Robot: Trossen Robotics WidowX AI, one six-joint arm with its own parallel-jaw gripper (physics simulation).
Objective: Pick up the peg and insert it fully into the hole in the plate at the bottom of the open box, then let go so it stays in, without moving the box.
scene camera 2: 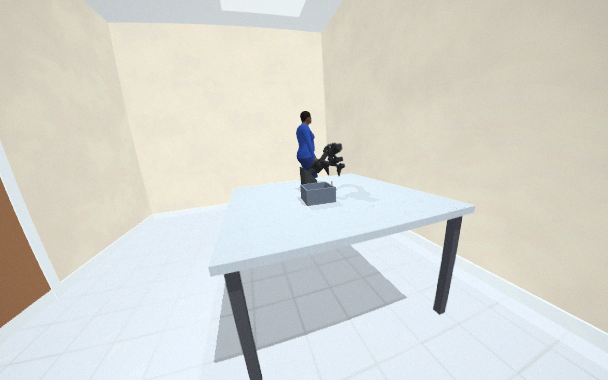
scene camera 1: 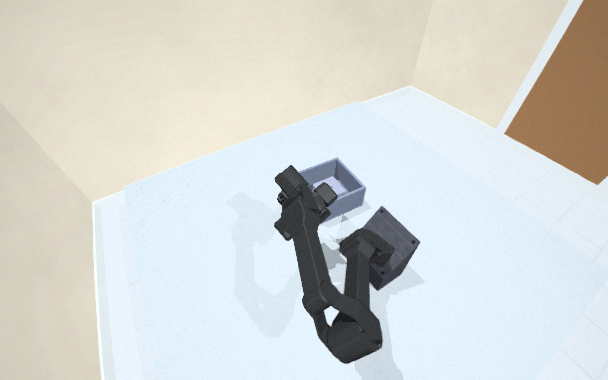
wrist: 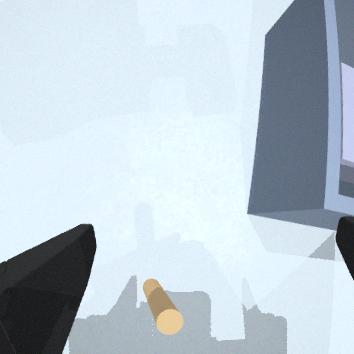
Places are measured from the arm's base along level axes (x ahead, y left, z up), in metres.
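Where they show: gripper, fingertip midpoint: (scene camera 2: 333, 175) (wrist: 219, 233); arm's base, origin of the base link: (scene camera 2: 309, 174) (scene camera 1: 379, 250).
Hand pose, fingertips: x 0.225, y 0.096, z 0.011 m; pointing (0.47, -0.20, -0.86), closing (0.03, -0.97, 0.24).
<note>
Things, the pixels of their top centre, and the offset from my fingertips. "spot": a spot on its surface instead. Level surfaces: height alone.
- tan peg, middle of its top: (wrist: 169, 321) (scene camera 2: 331, 181) dx -0.048, dy +0.008, dz -0.050 m
- open grey-blue box, middle of its top: (scene camera 1: 329, 180) (scene camera 2: 316, 185) dx +0.088, dy -0.184, dz -0.032 m
- pale plate, surface spot: (wrist: 348, 115) spot: dx +0.089, dy -0.146, dz -0.072 m
- table, its level: dz -0.130 m
The tan peg (scene camera 2: 332, 183) (wrist: 164, 309) stands upright on the table beside the box; the arm hides it in scene camera 1. The open grey-blue box (scene camera 1: 351, 198) (scene camera 2: 320, 195) (wrist: 295, 120) stands at the right in the wrist view. The pale plate (scene camera 1: 328, 185) (wrist: 348, 115) partly shows on its bottom; its hole cannot be made out. My gripper (scene camera 1: 305, 212) (scene camera 2: 333, 174) (wrist: 219, 233) is open and empty, above the table. In the wrist view the peg shows low between the fingers, nearer the left finger, and the right fingertip overlaps the view near the box's lower corner.
The arm's dark base block (scene camera 1: 395, 245) stands on the table (scene camera 1: 190, 260) (scene camera 2: 270, 225) near the box. The arm's shadow falls around the peg. A person in blue (scene camera 2: 305, 142) stands behind the table in scene camera 2.
</note>
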